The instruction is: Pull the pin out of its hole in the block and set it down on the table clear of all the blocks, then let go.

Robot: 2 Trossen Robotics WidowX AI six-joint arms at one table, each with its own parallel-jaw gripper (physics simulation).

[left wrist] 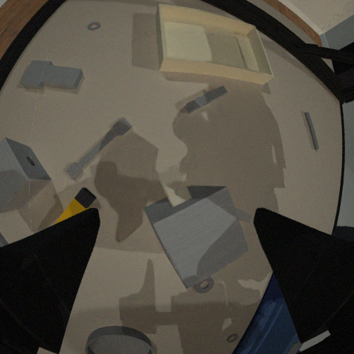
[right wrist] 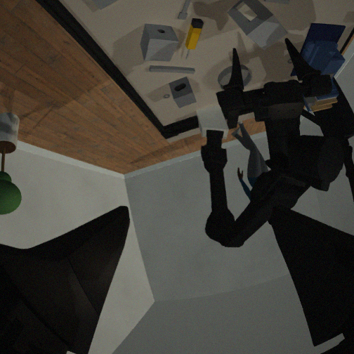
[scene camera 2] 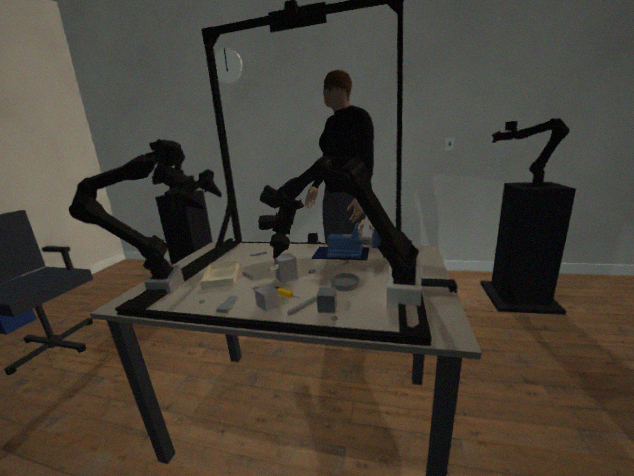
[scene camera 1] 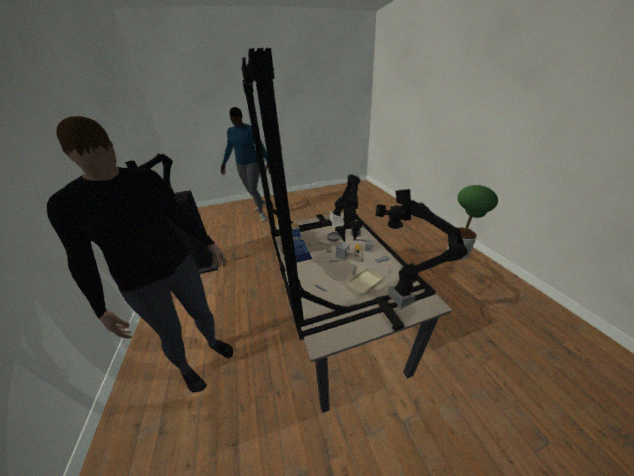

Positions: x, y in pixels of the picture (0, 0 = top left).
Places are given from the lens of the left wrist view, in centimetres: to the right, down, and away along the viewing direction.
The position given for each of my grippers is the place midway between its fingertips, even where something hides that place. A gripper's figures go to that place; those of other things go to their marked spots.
my left gripper (left wrist: 178, 217): 0, 2, 10
cream pin (left wrist: 171, 180): 0, 0, 17
cream tray (left wrist: 218, 45): 8, -22, 25
The marked spots on the cream pin and the cream tray are 25 cm apart.
